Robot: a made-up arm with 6 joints. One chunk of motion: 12 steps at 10 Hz.
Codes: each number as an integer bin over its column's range. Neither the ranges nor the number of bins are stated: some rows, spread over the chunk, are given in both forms.
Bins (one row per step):
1: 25 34 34 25 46 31
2: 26 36 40 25 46 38
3: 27 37 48 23 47 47
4: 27 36 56 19 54 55
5: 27 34 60 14 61 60
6: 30 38 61 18 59 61
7: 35 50 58 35 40 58
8: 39 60 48 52 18 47
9: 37 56 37 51 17 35
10: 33 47 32 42 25 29
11: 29 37 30 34 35 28
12: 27 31 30 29 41 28
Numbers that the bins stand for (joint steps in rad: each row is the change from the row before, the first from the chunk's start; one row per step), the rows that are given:
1: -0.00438 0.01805 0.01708 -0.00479 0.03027 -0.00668
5: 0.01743 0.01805 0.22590 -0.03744 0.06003 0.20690
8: 0.14829 0.11214 0.12952 0.07535 -0.02529 0.11116
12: 0.01743 0.00719 -0.01505 0.00708 0.02035 -0.02878
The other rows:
2: 0.00652 0.02529 0.06527 -0.00479 0.03027 0.04487
3: 0.01743 0.02890 0.12952 -0.01073 0.03225 0.11116
4: 0.01743 0.02529 0.19378 -0.02260 0.04614 0.17008
6: 0.05014 0.03252 0.23394 -0.02557 0.05606 0.21427
7: 0.10467 0.07595 0.20984 0.02489 0.01837 0.19217
9: 0.12648 0.09767 0.04117 0.07238 -0.02727 0.02278
10: 0.08286 0.06510 0.00102 0.04567 -0.01140 -0.02141
11: 0.03924 0.02890 -0.01505 0.02192 0.00844 -0.02878

